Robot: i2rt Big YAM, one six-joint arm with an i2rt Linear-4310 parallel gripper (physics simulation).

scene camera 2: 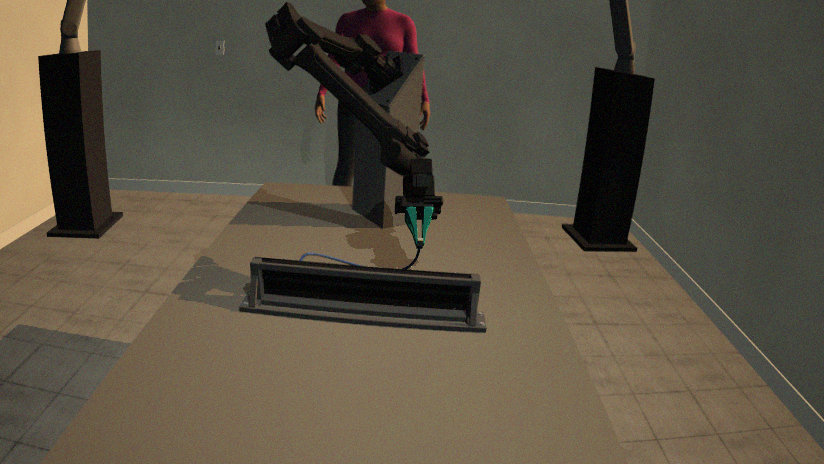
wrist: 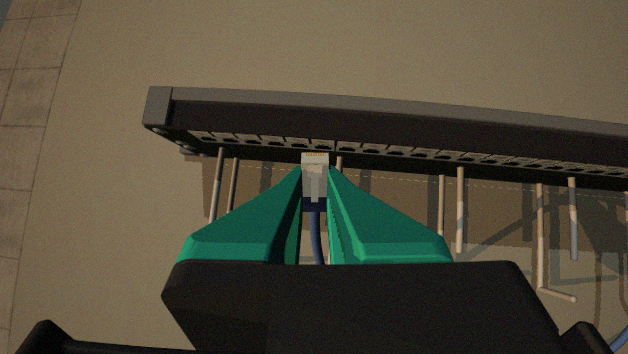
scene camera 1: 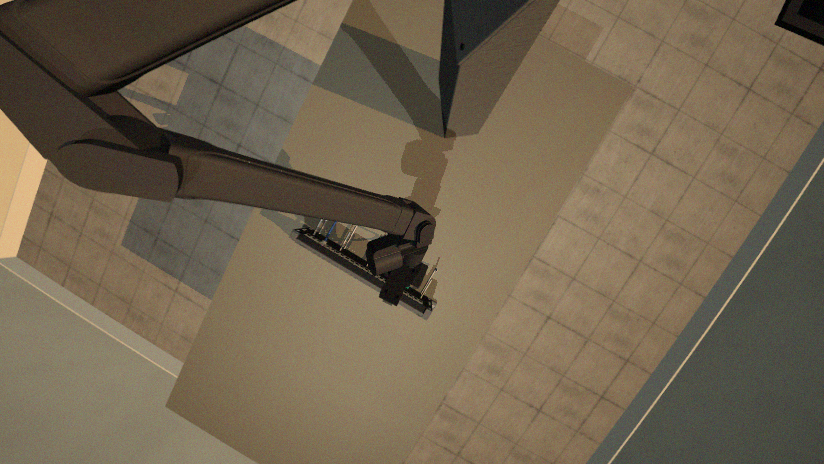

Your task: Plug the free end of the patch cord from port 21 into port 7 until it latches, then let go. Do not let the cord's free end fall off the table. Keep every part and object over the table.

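Observation:
The patch panel stands upright on the table, its port row facing the arm's base. My gripper is shut on the cord's plug, a clear connector with gold contacts. In the wrist view the plug's tip points at the port row and appears just short of it, near the sixth port from the left; port numbers are not readable. In scene camera 2 the fingertips are above the panel's top edge, on its far side. The blue cord trails from the plug. Its port 21 end is hidden.
Several thin pale cable-guide rods stick out from the panel's port side, some beside and below the fingers. The grey pedestal stands farther back on the table. A person stands behind it.

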